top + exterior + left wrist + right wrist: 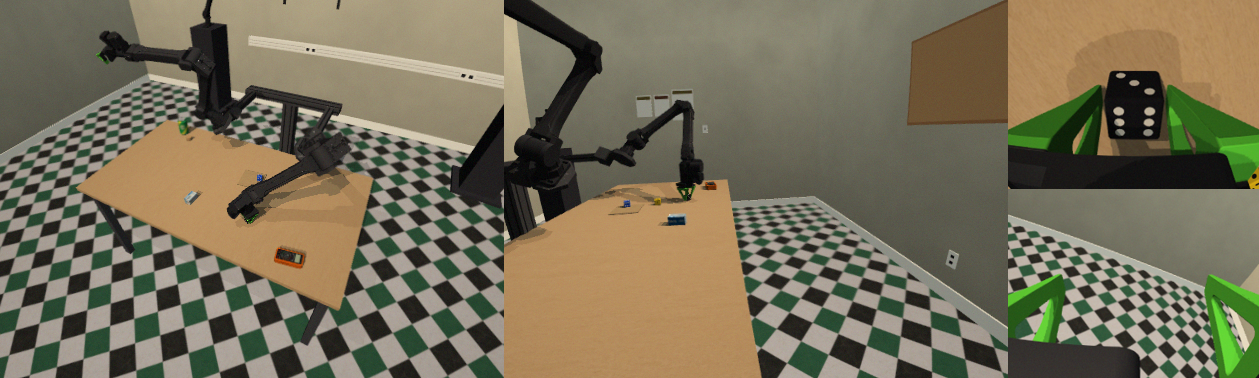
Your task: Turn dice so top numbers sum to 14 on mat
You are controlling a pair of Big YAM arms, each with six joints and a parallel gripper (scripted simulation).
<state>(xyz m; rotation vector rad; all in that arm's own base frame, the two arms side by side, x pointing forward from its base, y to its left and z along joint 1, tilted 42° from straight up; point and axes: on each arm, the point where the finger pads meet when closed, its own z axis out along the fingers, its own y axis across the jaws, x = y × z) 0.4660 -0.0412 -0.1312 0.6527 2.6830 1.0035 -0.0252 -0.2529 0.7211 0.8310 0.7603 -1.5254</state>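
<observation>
Right now the black die is right at my left hand. The rest, counted from my left hand: blue die: 300 mm behind, 100 mm to the right, 10 mm above; tan mat: 280 mm behind, 140 mm to the right, 10 mm below; yellow die: 140 mm behind, 70 mm to the right.
</observation>
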